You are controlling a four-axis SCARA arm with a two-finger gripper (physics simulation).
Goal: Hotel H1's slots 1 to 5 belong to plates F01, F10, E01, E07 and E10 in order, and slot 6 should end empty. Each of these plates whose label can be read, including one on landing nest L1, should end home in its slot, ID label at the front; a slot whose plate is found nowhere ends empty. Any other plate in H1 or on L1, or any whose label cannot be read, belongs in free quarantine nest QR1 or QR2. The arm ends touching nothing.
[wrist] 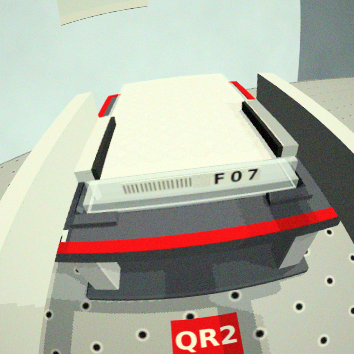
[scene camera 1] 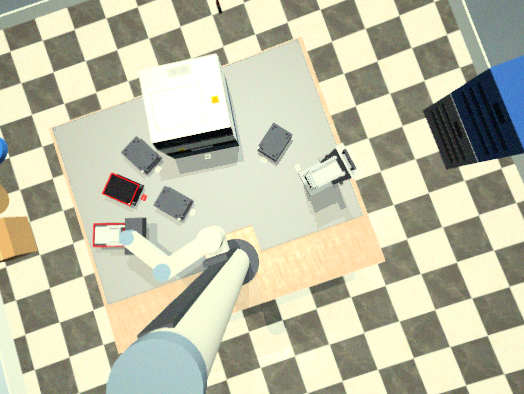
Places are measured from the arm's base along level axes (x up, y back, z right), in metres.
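Pixels of known places: gripper, fingertip midpoint: (wrist: 176,95) (scene camera 1: 108,235).
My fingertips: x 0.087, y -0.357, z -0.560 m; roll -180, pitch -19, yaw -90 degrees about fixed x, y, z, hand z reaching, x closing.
Behind a point stands the place of what it marks.
Plate F07 (scene camera 1: 105,235) @(z -0.580, x 0.077, y -0.363 m) (wrist: 175,115) @(z -0.559, x 0.077, y -0.355 m) is white, and its front label with barcode reads clearly in the wrist view. My gripper (scene camera 1: 120,235) (wrist: 176,95) @(z -0.561, x 0.087, y -0.357 m) is shut on it, with a dark pad at each long side. The plate is over the red-edged nest QR2 (wrist: 200,237) @(z -0.498, x 0.063, y -0.336 m), label towards the QR2 tag; whether it is fully seated cannot be told. The other red-edged nest (scene camera 1: 121,189) @(z -0.436, x 0.063, y -0.567 m) bears no plate. A rack-like unit (scene camera 1: 347,163) @(z 0.629, x 0.322, y -0.280 m) at the right, probably hotel H1, shows a white plate (scene camera 1: 325,173) @(z 0.548, x 0.262, y -0.275 m) on top; its lower slots are hidden.
A white instrument (scene camera 1: 180,105) @(z 0.047, x 0.259, y -0.780 m) with a black front stands at the back. Dark grey nests (scene camera 1: 141,155) @(z -0.279, x 0.063, y -0.703 m) (scene camera 1: 173,202) @(z -0.198, x 0.062, y -0.410 m) (scene camera 1: 275,143) @(z 0.410, x 0.063, y -0.522 m) show no plates; their tags are too small to read. The arm's links reach left from the column near the table's front edge.
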